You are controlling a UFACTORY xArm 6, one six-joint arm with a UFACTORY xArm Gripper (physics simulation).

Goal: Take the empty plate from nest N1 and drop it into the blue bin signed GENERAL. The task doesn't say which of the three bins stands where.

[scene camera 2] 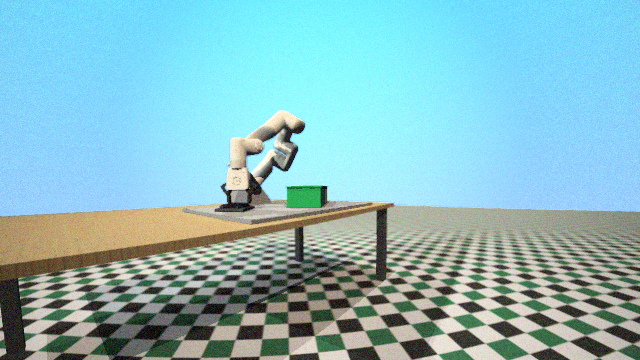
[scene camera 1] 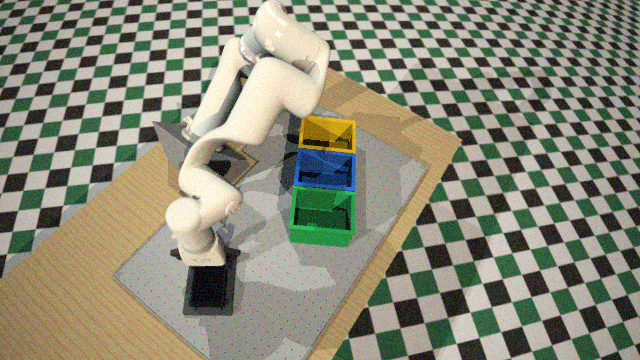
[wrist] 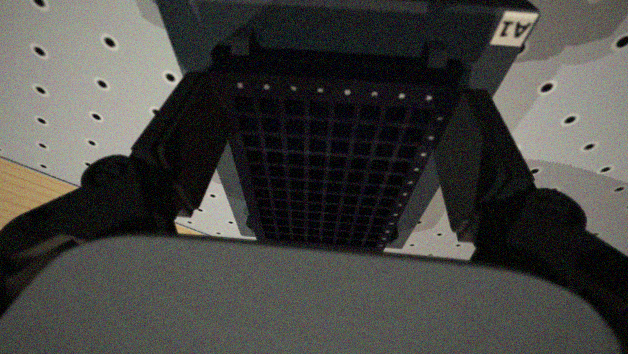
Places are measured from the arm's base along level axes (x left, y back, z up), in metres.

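Pixels of known places: gripper, fingertip midpoint: (scene camera 2: 239,203) (scene camera 1: 211,264) (wrist: 330,114).
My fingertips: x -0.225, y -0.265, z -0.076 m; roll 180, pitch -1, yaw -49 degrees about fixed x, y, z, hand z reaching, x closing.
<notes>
For each thing: its middle in the pictures, then the offset to it from my fingertips. "spot": a spot on its surface instead. Level surfaces: height alone.
- dark grey nest, body centre: (wrist: 326,171) (scene camera 1: 210,282) (scene camera 2: 235,207) dx -0.035, dy -0.030, dz -0.012 m
- blue bin, body centre: (scene camera 1: 324,178) (scene camera 2: 309,195) dx +0.391, dy -0.066, dz +0.027 m
- yellow bin, surface spot: (scene camera 1: 327,131) spot: dx +0.542, dy +0.037, dz +0.025 m
- perforated grey mat, its level: dz -0.022 m
- wooden table, its level: dz -0.035 m
A black plate with a grid of dark wells (scene camera 1: 209,287) (wrist: 332,165) lies in a dark grey nest (scene camera 1: 207,311) (wrist: 350,25) at the mat's near left. A label reading A1 sits on a corner of the nest in the wrist view. No N1 sign is readable. My gripper (scene camera 1: 206,256) (scene camera 2: 239,196) (wrist: 330,114) is open and empty, low over the nest, with one finger towards each long side of the plate. Whether they touch it cannot be told. The blue bin (scene camera 1: 327,175) stands between the yellow and green bins; its sign is not readable.
The green bin (scene camera 1: 322,236) (scene camera 2: 304,196) stands nearest the nest, and the yellow bin (scene camera 1: 327,131) is farthest. A grey wedge-like object (scene camera 1: 170,142) stands by the arm's base. The perforated grey mat (scene camera 1: 280,300) lies on the wooden table (scene camera 1: 75,250).
</notes>
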